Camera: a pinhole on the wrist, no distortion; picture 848 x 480 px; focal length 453.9 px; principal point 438.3 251.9 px. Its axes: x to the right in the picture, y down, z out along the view. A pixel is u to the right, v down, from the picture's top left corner.
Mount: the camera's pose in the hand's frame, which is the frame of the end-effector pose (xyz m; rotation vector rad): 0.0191 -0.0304 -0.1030 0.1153 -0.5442 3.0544
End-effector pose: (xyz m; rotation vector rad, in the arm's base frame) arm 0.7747 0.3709 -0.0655 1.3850 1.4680 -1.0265
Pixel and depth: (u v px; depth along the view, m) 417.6 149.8 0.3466
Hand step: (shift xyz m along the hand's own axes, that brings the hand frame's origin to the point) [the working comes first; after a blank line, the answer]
In the camera's frame: -0.0158 -0.0780 0.3466

0.0618 -0.0776 0.2469
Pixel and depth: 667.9 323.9 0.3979
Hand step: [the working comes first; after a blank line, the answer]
In the camera's frame: 0.2013 0.0631 0.3979

-0.1581 -0.2226 0.2637
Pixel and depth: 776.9 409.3 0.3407
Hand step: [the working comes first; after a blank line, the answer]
In the camera's frame: 0.2542 0.1181 0.3407

-0.2173 -0.2532 0.1955
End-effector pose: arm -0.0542 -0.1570 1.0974 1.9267 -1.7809 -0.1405
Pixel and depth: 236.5 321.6 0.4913
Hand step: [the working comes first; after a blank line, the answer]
In the camera's frame: -0.2184 0.0754 0.4913

0.2658 -0.2763 0.3135
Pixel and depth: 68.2 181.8 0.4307
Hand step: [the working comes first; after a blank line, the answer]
In the camera's frame: -0.3512 -0.0665 0.4307

0.4010 -0.1253 0.2950
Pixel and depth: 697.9 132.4 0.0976
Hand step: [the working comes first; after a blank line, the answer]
In the camera's frame: 0.0558 -0.0257 0.0976

-0.0288 -0.0388 0.0016
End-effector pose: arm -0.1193 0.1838 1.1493 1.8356 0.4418 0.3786
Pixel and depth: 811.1 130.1 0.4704
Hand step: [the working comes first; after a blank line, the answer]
In the camera's frame: 0.3864 -0.1262 0.4704

-0.3284 -0.0658 0.4113
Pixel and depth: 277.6 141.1 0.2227
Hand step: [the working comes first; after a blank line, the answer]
In the camera's frame: -0.0788 -0.0544 0.2227

0.1152 -0.0583 0.1178
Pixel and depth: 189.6 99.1 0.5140
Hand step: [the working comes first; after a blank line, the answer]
In the camera's frame: -0.2816 -0.1730 0.5140

0.3425 -0.0526 0.4150
